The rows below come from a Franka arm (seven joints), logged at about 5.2 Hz.
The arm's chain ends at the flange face. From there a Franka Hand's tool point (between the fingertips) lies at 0.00 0.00 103.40 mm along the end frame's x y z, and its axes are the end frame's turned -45 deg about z.
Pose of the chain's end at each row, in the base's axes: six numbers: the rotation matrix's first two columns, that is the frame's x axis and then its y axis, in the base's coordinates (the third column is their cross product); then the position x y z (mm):
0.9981 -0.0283 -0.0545 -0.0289 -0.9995 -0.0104 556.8 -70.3 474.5
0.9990 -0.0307 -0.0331 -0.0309 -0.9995 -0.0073 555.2 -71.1 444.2
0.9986 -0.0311 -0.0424 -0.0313 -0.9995 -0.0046 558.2 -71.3 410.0
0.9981 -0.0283 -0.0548 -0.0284 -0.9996 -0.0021 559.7 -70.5 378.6
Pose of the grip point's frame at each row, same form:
0.7262 0.6867 -0.0312 0.6853 -0.7268 -0.0459 551.2 -69.1 371.3
0.7282 0.6850 -0.0182 0.6846 -0.7285 -0.0286 551.8 -70.2 340.9
0.7282 0.6848 -0.0267 0.6840 -0.7287 -0.0332 553.8 -70.7 306.7
0.7258 0.6868 -0.0373 0.6857 -0.7268 -0.0402 554.0 -70.1 275.4

